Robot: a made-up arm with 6 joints.
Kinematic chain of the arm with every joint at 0, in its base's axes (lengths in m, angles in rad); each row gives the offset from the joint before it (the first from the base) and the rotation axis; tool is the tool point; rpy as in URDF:
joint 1: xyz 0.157 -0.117 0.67 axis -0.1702 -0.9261 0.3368
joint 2: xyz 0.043 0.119 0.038 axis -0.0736 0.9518 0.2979
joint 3: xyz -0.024 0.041 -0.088 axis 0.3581 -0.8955 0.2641
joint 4: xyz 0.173 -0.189 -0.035 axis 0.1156 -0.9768 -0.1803
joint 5: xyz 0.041 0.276 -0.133 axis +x
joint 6: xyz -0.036 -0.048 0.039 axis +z
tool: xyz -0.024 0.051 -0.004 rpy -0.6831 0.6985 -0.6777
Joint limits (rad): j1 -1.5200..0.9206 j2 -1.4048..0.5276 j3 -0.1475..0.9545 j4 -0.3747..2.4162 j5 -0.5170..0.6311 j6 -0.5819..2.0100
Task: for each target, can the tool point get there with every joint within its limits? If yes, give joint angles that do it. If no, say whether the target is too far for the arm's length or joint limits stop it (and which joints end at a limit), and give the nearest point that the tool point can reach.
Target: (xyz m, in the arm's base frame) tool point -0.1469 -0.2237 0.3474
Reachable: no: joint limits stop it (at a limit: joint 1, joint 3, joint 5, joint 6) | nearest point 0.0881 0.0130 0.3370 | short by 0.334 m
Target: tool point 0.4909 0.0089 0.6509
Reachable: yes | joints -0.5006 -0.3389 -0.0225 2.0988 0.3066 0.0846
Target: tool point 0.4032 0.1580 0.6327
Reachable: yes | joints 0.5558 0.1260 0.1447 0.8939 0.1491 0.8773
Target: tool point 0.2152 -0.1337 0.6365
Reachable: no: joint limits stop it (at a limit: joint 1, joint 3, joint 4, joint 6) | nearest point 0.3808 -0.1027 0.6753 | short by 0.173 m
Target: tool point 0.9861 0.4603 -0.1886
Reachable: no: too far | nearest point 0.4316 0.0508 0.3903 | short by 0.900 m
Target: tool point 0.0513 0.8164 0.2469
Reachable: no: too far | nearest point 0.1086 0.2159 0.4559 | short by 0.638 m
